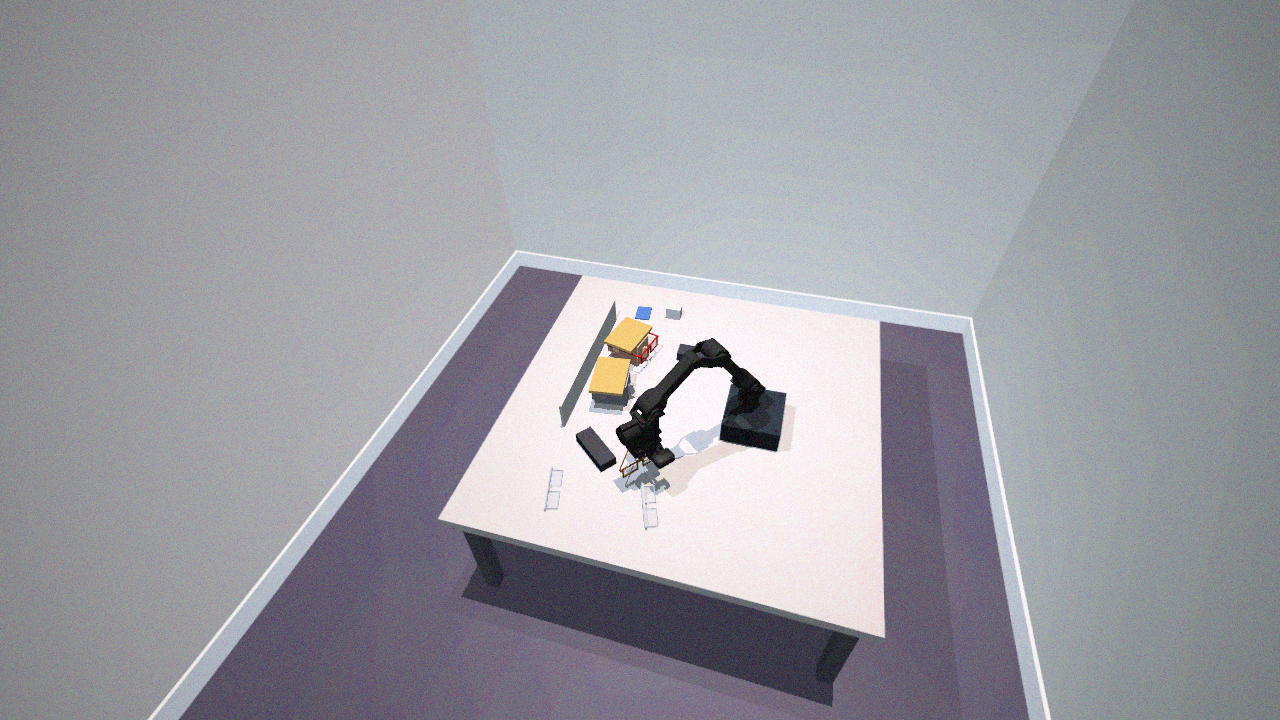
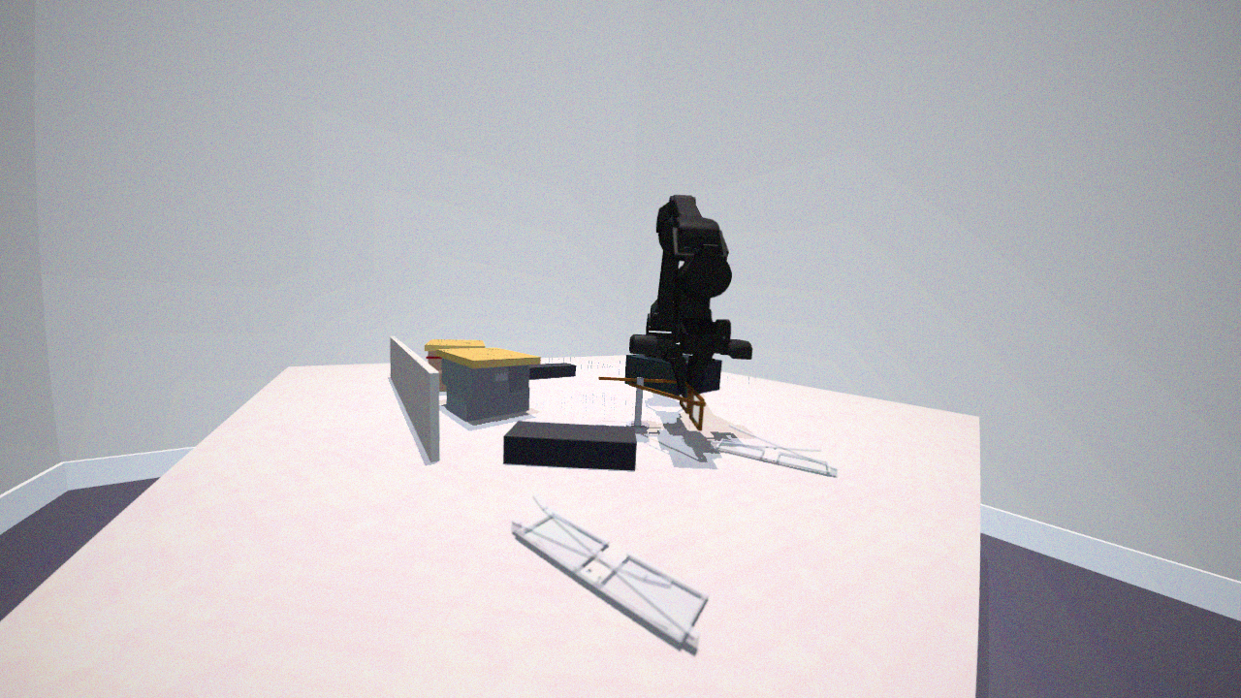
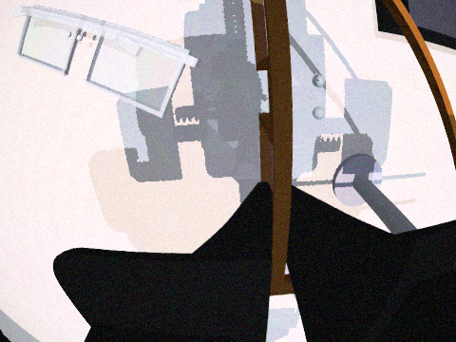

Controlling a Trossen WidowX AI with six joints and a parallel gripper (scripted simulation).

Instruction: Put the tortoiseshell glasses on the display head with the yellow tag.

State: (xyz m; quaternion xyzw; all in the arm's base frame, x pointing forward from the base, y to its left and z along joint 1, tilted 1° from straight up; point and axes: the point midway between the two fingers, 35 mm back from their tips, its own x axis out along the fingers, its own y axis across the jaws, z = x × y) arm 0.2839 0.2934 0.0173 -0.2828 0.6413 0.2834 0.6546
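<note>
My gripper tip is 7 cm to the left of the thin post, 3 cm short of it and 3 cm above it. From my gripper tip the other things lie so: blue tag: 77 cm to the right, 20 cm ahead, 6 cm below; then grey wall panel: 41 cm to the right, 32 cm ahead; then grey display head: 29 cm to the right, 18 cm ahead.
</note>
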